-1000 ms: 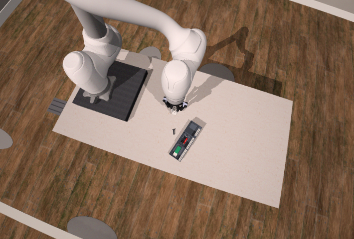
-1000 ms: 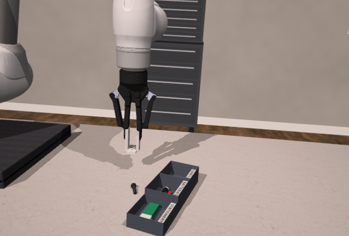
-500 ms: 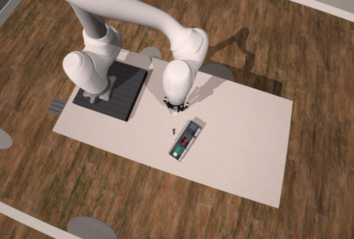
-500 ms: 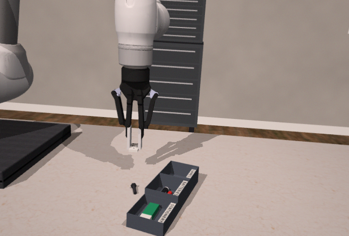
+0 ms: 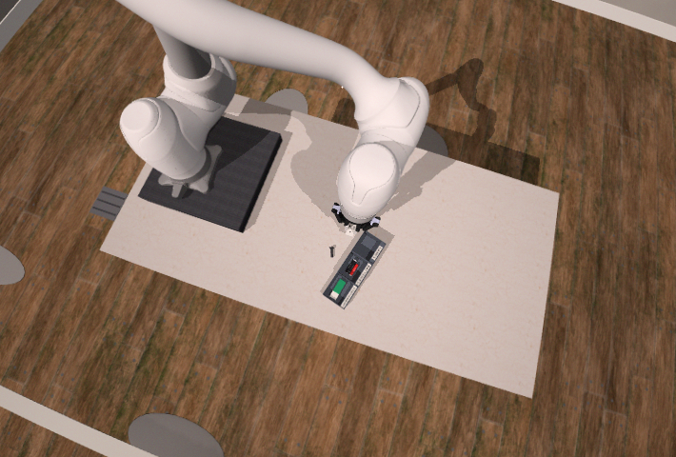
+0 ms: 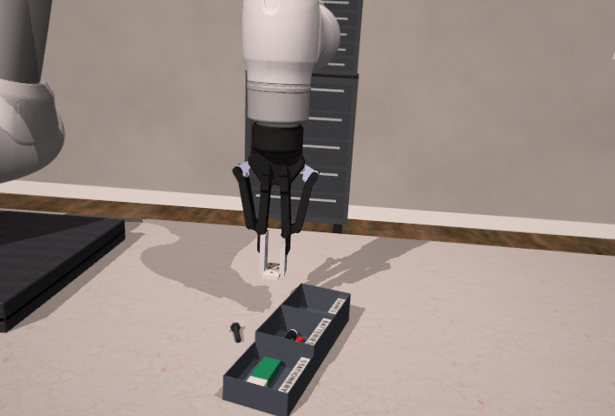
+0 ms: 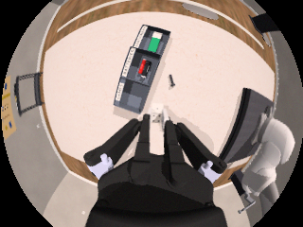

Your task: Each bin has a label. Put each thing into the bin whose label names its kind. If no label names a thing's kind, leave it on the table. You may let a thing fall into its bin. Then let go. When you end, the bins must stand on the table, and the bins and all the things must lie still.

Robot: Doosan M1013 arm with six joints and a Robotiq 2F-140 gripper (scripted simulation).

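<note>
Now: the black battery 110 mm to the right of my hand, 90 mm below it and 20 mm ahead of it. The rest, counted from my hand: red cylinder (120 mm to the right, 90 mm below, 30 mm ahead); then white domino (30 mm below); then small black piece (100 mm below, 70 mm to the right, 50 mm behind).
</note>
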